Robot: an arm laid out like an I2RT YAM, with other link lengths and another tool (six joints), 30 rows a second.
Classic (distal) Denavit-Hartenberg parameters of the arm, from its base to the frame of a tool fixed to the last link. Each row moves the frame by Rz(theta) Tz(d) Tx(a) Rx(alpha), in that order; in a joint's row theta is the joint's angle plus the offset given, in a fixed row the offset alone. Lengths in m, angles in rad.
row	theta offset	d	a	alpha
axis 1	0	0.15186	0.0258	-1.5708
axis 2	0	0	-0.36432	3.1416
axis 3	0.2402	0	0.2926	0
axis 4	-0.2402	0.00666	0.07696	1.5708
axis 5	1.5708	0.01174	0	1.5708
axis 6	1.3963	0.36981	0.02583	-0.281
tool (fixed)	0	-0.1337	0	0
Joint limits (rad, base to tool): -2.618..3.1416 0..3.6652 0..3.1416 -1.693..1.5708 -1.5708..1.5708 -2.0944..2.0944
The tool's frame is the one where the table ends.
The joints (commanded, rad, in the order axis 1, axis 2, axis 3, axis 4, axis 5, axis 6), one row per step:
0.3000 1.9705 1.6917 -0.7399 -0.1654 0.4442
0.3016 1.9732 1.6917 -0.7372 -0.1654 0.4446
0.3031 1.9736 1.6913 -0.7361 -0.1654 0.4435
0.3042 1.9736 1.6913 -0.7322 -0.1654 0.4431
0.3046 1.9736 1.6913 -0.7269 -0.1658 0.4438
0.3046 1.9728 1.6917 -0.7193 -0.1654 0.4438
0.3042 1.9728 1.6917 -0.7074 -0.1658 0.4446
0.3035 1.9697 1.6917 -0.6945 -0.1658 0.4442
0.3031 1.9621 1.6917 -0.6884 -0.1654 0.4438
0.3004 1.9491 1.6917 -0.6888 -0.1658 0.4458
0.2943 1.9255 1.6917 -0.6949 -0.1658 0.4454
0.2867 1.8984 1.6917 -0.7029 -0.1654 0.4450
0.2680 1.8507 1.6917 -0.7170 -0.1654 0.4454
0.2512 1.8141 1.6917 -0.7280 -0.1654 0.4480
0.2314 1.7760 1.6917 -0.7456 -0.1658 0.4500
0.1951 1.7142 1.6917 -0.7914 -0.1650 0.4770
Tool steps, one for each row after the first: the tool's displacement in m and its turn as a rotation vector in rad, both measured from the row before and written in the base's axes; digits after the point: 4 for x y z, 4 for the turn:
0.0005 0.0012 -0.0012 0.0002 0.0001 0.0013
0.0000 0.0009 -0.0002 -0.0004 -0.0006 0.0024
0.0009 0.0010 0.0005 0.0010 -0.0038 0.0014
0.0014 0.0008 0.0007 0.0022 -0.0047 0.0000
0.0023 0.0006 0.0016 0.0023 -0.0085 -0.0002
0.0033 0.0009 0.0016 0.0043 -0.0110 -0.0008
0.0036 0.0007 0.0036 0.0046 -0.0154 -0.0004
0.0015 0.0001 0.0053 0.0036 -0.0133 -0.0003
-0.0003 -0.0016 0.0074 0.0050 -0.0113 -0.0041
-0.0017 -0.0044 0.0126 0.0049 -0.0169 -0.0058
-0.0025 -0.0056 0.0142 0.0050 -0.0185 -0.0075
-0.0046 -0.0128 0.0246 0.0094 -0.0322 -0.0190
-0.0042 -0.0112 0.0185 0.0081 -0.0239 -0.0187
-0.0065 -0.0132 0.0178 0.0064 -0.0192 -0.0210
-0.0171 -0.0237 0.0242 0.0196 -0.0076 -0.0563

